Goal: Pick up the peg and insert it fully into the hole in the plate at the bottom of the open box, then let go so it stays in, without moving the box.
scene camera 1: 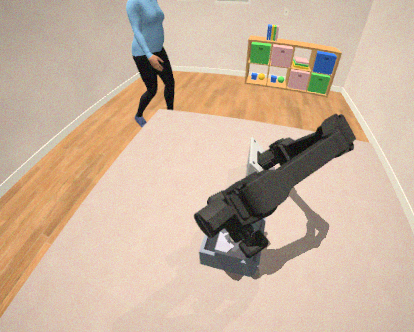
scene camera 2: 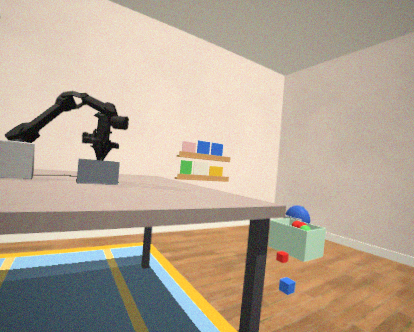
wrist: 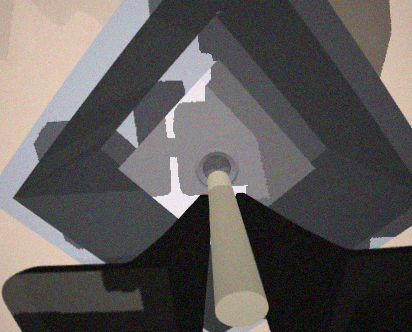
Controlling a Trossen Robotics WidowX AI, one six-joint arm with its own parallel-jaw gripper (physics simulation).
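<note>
The open grey-blue box stands on the table. In the wrist view the grey plate lies at its bottom, with a round dark hole near the middle. My gripper is shut on the beige peg and points down over the box, its fingertips about level with the rim in scene camera 2. The peg's far tip overlaps the near edge of the hole in the wrist view; whether it touches the plate I cannot tell. The peg is hidden in both scene views.
The box walls surround the fingers closely. The table top carries the box and a pale block beneath the arm's base. A person stands beyond the table. A cube shelf stands at the far wall, and a green bin on the floor.
</note>
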